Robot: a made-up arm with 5 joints.
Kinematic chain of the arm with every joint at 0, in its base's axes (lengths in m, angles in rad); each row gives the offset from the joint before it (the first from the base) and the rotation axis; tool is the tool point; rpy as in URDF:
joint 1: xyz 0.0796 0 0.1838 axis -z
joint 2: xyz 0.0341 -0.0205 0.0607 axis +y
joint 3: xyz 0.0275 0 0.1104 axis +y
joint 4: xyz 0.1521 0 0.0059 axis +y
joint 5: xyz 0.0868 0.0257 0 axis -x
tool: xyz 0 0 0 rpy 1.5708 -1.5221 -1.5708
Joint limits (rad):
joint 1: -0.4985..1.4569
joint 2: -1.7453..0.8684
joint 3: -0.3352..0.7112
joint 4: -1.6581..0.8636
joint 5: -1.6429..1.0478
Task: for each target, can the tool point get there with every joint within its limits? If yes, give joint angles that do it. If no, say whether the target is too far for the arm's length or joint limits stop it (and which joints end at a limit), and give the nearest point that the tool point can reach.
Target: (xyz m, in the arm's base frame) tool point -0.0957 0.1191 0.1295
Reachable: no: joint limits stop it (at a limit: joint 2, joint 3, joint 4) | nearest point -0.1111 0.1296 0.3335 | short by 0.205 m
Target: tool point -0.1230 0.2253 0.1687
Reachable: no: joint limits stop it (at a limit: joint 2, joint 3, joint 4) | nearest point -0.0746 0.1715 0.3335 | short by 0.180 m
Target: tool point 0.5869 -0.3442 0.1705
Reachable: no: too far | nearest point 0.3742 -0.1999 0.2096 | short by 0.260 m
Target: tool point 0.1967 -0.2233 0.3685
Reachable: yes | joints 1.1084 -0.3568 0.1545 0.4995 -0.0847
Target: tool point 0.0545 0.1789 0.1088
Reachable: no: joint limits stop it (at a limit: joint 1, joint 2, joint 3, joint 4) | nearest point 0.1423 0.0401 0.0869 | short by 0.166 m
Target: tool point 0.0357 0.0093 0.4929
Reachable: yes | joints 0.0925 -1.5030 0.4376 -0.9702 -1.3809
